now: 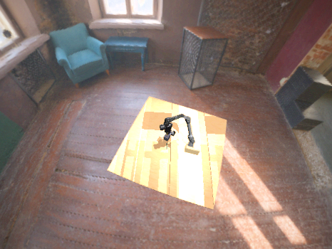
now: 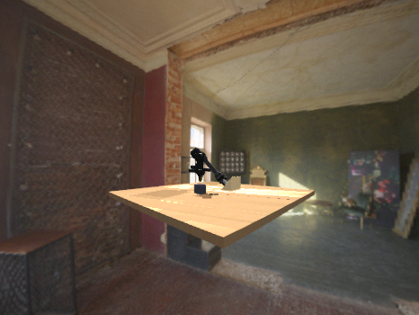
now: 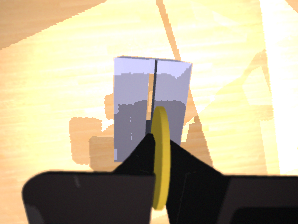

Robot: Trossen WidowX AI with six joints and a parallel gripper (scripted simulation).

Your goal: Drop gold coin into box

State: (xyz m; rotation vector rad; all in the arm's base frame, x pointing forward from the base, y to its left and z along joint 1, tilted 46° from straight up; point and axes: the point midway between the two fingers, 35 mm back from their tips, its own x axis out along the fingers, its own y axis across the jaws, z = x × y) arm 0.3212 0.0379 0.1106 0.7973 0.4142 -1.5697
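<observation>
The gold coin lies 2 cm above my gripper tip.
</observation>
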